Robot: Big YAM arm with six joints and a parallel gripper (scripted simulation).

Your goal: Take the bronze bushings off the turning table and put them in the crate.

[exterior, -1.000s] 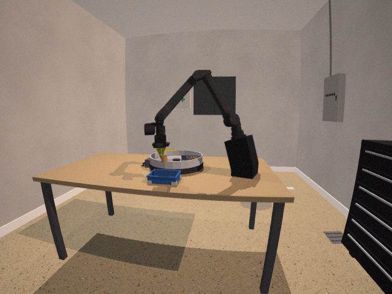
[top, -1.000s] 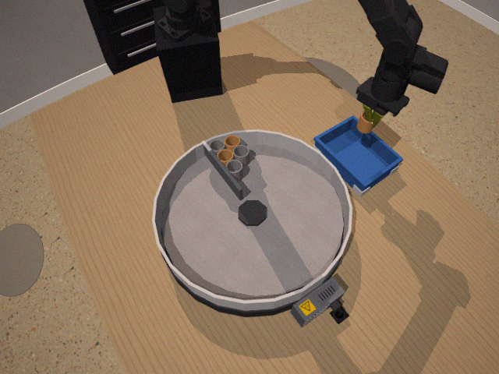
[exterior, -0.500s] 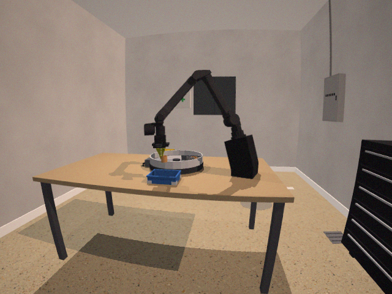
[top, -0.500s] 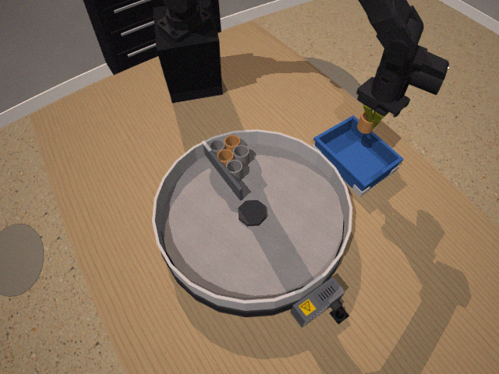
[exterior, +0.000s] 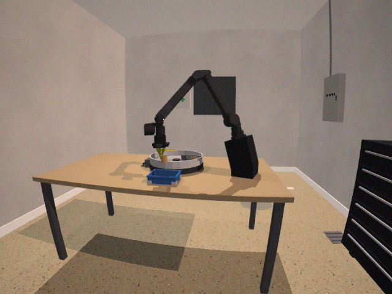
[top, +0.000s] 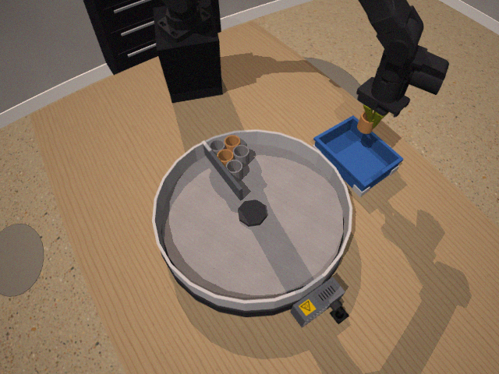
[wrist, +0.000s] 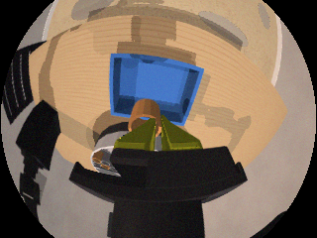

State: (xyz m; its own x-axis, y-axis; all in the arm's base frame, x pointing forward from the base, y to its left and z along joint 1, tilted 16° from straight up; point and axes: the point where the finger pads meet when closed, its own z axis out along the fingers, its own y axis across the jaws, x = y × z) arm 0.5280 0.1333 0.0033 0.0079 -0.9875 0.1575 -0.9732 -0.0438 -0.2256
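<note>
The crate is 1 cm behind my hand and 13 cm below it. From my hand the other things lie so: grey turning table: 7 cm behind, 33 cm to the right, 10 cm below.
</note>
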